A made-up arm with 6 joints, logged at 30 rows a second.
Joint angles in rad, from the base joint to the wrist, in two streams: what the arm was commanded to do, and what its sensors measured. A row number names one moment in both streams.
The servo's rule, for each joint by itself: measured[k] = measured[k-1] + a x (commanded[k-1-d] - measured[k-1]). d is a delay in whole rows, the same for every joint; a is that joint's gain. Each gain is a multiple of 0.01, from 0.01 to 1. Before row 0 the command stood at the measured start. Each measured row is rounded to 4 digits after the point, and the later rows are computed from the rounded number. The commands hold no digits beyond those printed.
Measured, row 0:
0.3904, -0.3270, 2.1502, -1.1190, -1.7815, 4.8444
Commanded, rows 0 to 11:
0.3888, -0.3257, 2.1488, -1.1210, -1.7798, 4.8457
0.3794, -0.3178, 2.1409, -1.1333, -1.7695, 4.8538
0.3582, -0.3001, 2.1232, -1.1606, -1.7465, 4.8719
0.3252, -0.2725, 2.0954, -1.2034, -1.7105, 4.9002
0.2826, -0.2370, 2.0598, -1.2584, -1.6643, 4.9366
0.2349, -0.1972, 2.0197, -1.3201, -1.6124, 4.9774
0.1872, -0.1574, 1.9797, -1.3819, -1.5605, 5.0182
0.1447, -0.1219, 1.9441, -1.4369, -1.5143, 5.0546
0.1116, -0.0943, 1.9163, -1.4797, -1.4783, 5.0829
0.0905, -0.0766, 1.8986, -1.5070, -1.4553, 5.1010
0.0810, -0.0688, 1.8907, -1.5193, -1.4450, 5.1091
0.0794, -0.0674, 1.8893, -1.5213, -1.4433, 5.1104
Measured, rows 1 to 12:
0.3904, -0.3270, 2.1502, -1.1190, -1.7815, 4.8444
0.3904, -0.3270, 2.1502, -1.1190, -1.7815, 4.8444
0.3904, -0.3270, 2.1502, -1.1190, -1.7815, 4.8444
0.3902, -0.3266, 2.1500, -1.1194, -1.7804, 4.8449
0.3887, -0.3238, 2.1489, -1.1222, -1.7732, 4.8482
0.3844, -0.3162, 2.1458, -1.1299, -1.7556, 4.8570
0.3761, -0.3022, 2.1398, -1.1446, -1.7258, 4.8730
0.3630, -0.2813, 2.1302, -1.1674, -1.6852, 4.8965
0.3451, -0.2544, 2.1169, -1.1979, -1.6372, 4.9264
0.3230, -0.2234, 2.1004, -1.2347, -1.5866, 4.9604
0.2980, -0.1909, 2.0816, -1.2751, -1.5389, 4.9953
0.2719, -0.1600, 2.0618, -1.3160, -1.4989, 5.0277
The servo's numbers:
d 3
a 0.14 0.32 0.12 0.20 0.66 0.37

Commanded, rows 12 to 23:
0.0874, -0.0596, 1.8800, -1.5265, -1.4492, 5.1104
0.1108, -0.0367, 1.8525, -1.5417, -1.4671, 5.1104
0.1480, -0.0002, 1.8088, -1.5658, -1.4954, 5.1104
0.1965, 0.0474, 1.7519, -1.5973, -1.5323, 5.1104
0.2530, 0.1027, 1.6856, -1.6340, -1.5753, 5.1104
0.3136, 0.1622, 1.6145, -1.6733, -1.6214, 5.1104
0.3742, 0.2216, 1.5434, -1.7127, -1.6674, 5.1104
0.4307, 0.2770, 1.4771, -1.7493, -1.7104, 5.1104
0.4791, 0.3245, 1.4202, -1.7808, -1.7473, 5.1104
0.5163, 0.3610, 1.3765, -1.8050, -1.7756, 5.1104
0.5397, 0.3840, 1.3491, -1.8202, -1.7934, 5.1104
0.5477, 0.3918, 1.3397, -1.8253, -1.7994, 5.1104
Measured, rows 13 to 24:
0.2465, -0.1333, 2.0422, -1.3542, -1.4701, 5.0548
0.2233, -0.1127, 2.0240, -1.3872, -1.4535, 5.0749
0.2032, -0.0982, 2.0078, -1.4140, -1.4468, 5.0880
0.1870, -0.0858, 1.9925, -1.4365, -1.4484, 5.0963
0.1763, -0.0701, 1.9757, -1.4575, -1.4607, 5.1015
0.1723, -0.0477, 1.9557, -1.4792, -1.4836, 5.1048
0.1757, -0.0173, 1.9312, -1.5028, -1.5157, 5.1069
0.1865, 0.0211, 1.9017, -1.5290, -1.5550, 5.1082
0.2043, 0.0663, 1.8672, -1.5579, -1.5988, 5.1090
0.2281, 0.1160, 1.8283, -1.5889, -1.6441, 5.1095
0.2565, 0.1675, 1.7862, -1.6210, -1.6879, 5.1098
0.2877, 0.2177, 1.7423, -1.6530, -1.7271, 5.1100

